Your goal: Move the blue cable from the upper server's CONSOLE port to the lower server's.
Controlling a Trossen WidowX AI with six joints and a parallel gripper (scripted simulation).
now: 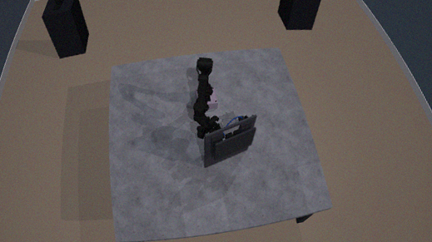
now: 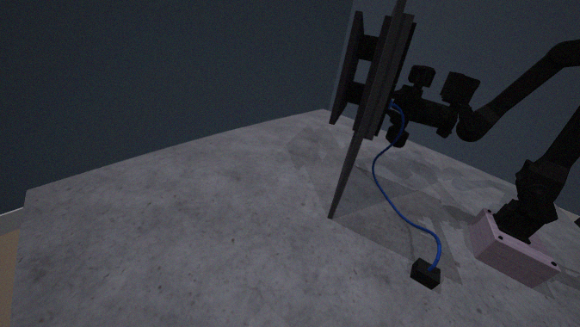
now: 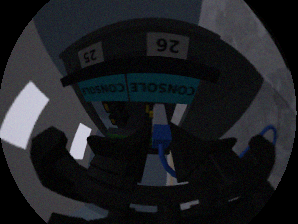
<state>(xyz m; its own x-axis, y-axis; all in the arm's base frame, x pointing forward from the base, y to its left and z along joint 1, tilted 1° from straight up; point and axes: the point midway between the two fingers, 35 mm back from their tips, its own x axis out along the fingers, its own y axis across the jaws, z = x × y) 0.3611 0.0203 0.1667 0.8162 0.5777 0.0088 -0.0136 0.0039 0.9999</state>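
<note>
Now: gripper tip right at the blue plug. Round my gripper tip: black block: 230 mm behind, 220 mm below, 170 mm to the left.
</note>
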